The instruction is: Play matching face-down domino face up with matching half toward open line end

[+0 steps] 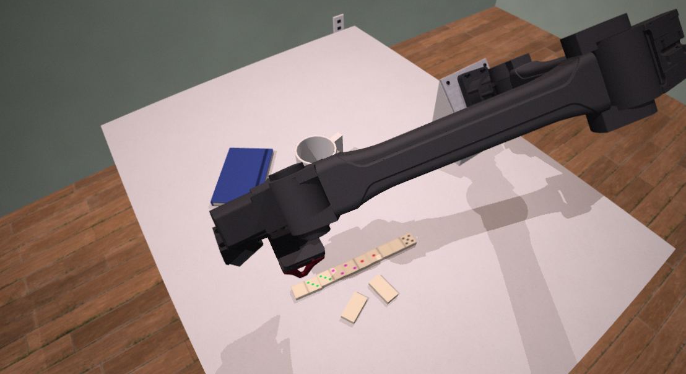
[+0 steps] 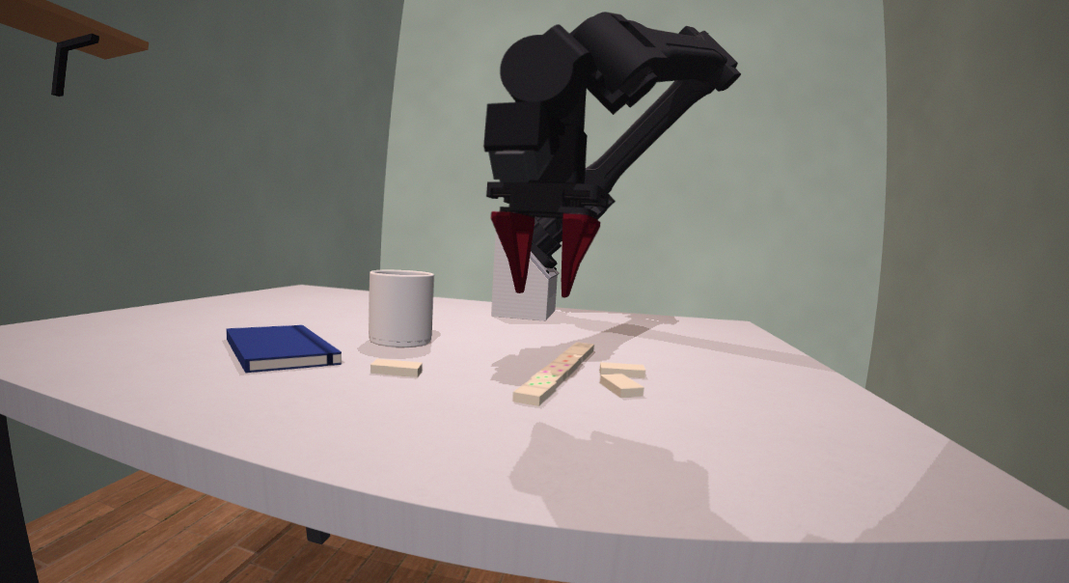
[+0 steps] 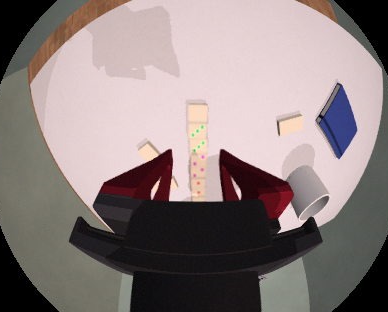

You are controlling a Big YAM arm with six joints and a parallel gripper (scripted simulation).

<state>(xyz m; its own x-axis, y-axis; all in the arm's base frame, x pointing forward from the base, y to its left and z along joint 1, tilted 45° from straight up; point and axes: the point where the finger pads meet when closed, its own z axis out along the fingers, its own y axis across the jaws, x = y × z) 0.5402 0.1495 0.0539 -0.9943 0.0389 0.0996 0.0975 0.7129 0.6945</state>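
Right now my hand is 10 mm past the domino and 100 mm above it. Also, from my hand: white mug: 170 mm behind, 240 mm to the right, 70 mm below; blue notebook: 10 mm behind, 330 mm to the right, 100 mm below.
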